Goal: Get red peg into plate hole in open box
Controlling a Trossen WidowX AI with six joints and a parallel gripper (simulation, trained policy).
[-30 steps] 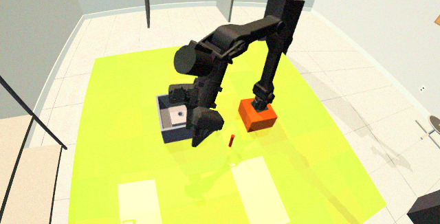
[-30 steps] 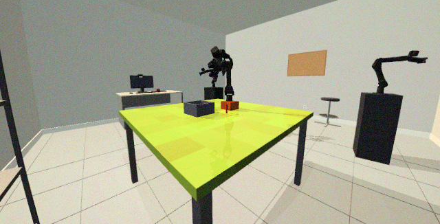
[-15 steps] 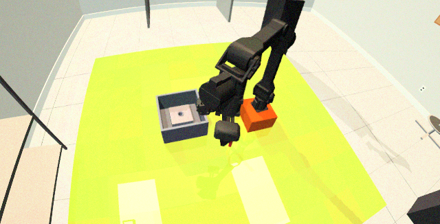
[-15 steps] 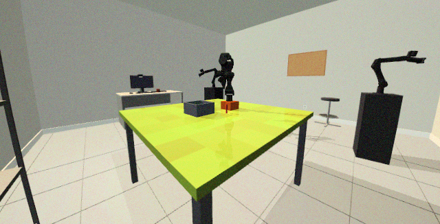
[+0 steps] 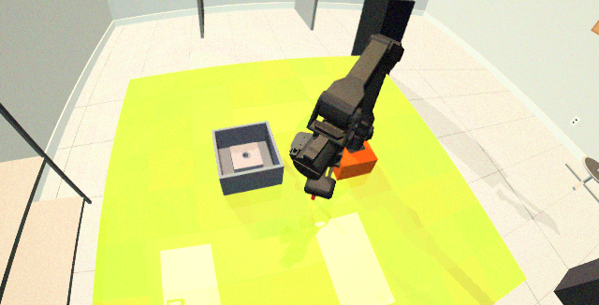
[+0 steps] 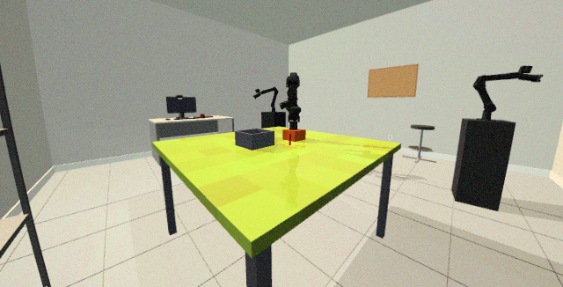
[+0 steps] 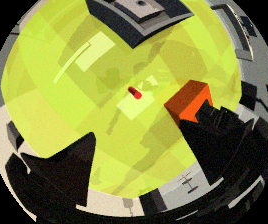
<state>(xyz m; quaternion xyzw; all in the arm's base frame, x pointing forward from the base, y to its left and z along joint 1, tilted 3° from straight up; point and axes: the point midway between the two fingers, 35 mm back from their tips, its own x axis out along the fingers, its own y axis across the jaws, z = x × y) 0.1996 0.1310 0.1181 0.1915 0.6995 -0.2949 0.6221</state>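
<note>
Right now the red peg is 10 mm behind my gripper tip, 20 mm to the right of it and 130 mm below it. Also, from my gripper tip: dark grey box 150 mm ahead, 210 mm to the right, 150 mm below; then plate 150 mm ahead, 210 mm to the right, 130 mm below.
</note>
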